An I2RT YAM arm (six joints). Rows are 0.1 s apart.
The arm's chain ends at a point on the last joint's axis. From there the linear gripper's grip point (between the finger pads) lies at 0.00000 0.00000 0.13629 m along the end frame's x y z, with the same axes.
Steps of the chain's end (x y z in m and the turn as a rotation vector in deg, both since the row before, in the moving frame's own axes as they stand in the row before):
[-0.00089, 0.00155, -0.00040, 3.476, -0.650, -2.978]
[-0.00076, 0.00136, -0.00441, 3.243, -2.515, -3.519]
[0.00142, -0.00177, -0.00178, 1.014, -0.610, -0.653]
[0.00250, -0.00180, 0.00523, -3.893, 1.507, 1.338]
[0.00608, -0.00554, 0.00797, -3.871, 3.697, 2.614]
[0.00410, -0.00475, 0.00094, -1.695, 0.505, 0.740]
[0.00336, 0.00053, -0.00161, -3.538, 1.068, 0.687]
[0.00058, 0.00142, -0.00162, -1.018, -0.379, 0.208]
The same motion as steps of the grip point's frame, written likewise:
[-0.00265, -0.00667, -0.00066, 3.476, -0.650, -2.978]
[-0.00697, -0.00616, -0.00476, 3.243, -2.515, -3.519]
[-0.00004, -0.00417, -0.00181, 1.014, -0.610, -0.653]
[0.00597, 0.00749, 0.00487, -3.893, 1.507, 1.338]
[0.01465, 0.00385, 0.00738, -3.871, 3.697, 2.614]
[0.00527, -0.00071, 0.00088, -1.695, 0.505, 0.740]
[0.00585, 0.00896, -0.00189, -3.538, 1.068, 0.687]
[-0.00033, 0.00384, -0.00164, -1.018, -0.379, 0.208]

